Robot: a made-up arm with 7 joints.
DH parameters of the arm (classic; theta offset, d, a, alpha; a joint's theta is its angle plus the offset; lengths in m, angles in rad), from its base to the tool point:
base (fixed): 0.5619 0 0.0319 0
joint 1: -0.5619 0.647 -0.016 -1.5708
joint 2: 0 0.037 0.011 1.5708
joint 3: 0 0.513 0.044 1.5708
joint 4: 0 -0.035 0.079 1.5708
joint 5: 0 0.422 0.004 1.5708
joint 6: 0 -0.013 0.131 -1.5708
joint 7: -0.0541 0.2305 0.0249 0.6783
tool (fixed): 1.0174 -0.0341 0 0
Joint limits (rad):
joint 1: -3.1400..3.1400
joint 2: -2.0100..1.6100
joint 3: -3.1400..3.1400
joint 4: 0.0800..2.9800
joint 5: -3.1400..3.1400
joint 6: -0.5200..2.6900
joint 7: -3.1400..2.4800
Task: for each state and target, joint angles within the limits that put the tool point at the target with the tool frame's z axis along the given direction. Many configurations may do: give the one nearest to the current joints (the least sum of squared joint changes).
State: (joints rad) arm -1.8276 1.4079 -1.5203 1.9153 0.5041 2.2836 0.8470
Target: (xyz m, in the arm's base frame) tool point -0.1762 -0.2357 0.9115 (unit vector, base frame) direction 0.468 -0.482 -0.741
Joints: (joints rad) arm -1.2027 0.6699 -1.9750 1.3376 0.4776 2.6900 0.6308
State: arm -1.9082 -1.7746 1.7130 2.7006 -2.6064 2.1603 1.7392
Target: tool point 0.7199 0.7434 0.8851 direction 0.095 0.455 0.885
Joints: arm -2.1548 -1.4065 1.9169 2.4512 -2.3063 2.0825 1.7049
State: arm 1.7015 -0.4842 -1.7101 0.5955 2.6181 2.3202 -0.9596
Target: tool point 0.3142 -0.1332 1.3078 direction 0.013 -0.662 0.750
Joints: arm 1.3041 -0.9757 -1.0090 0.9714 2.2971 1.9579 0.0669
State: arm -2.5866 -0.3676 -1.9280 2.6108 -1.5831 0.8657 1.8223
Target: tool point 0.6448 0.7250 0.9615 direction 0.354 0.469 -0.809
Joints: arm -2.5464 -0.8219 -2.1368 2.1688 -1.3132 1.6551 1.1216
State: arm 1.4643 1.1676 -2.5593 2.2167 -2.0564 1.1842 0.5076
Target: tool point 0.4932 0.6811 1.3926 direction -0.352 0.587 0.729
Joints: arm 1.0702 1.1864 -2.7969 2.1429 -2.5901 1.3545 0.8067
